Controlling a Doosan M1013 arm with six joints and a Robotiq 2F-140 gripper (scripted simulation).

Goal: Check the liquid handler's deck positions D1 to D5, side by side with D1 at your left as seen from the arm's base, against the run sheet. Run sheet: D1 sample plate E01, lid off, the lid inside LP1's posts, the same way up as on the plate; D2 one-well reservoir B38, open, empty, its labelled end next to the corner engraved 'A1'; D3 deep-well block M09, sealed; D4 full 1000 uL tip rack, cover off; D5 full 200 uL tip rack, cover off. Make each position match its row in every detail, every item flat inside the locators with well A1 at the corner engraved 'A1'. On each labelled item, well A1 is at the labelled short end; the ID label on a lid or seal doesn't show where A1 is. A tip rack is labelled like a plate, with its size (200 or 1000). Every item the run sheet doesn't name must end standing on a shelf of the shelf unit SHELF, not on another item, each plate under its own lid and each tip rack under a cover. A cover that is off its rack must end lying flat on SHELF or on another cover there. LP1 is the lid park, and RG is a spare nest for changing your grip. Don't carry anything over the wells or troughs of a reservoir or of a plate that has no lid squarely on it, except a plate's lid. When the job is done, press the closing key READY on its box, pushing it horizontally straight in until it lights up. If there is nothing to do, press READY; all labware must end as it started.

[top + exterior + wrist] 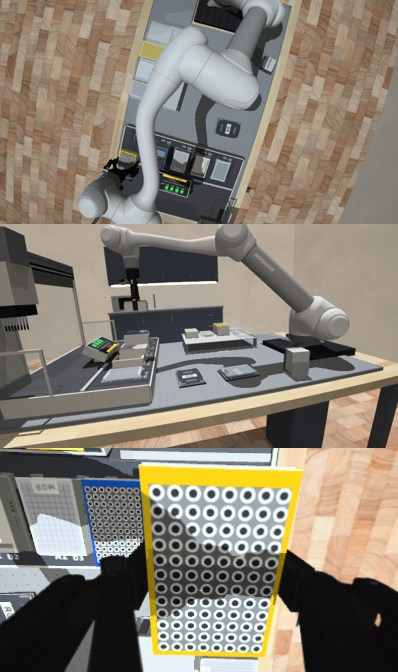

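Now: the blue-framed tip rack 17 cm below my hand and 12 cm to the left of it. Round my hand: cream reservoir (37 cm to the left, 23 cm below, 2 cm ahead); then yellow-framed tip rack (1 cm behind, 1 cm above); then clear sample plate (49 cm to the left, 23 cm below, 3 cm ahead).
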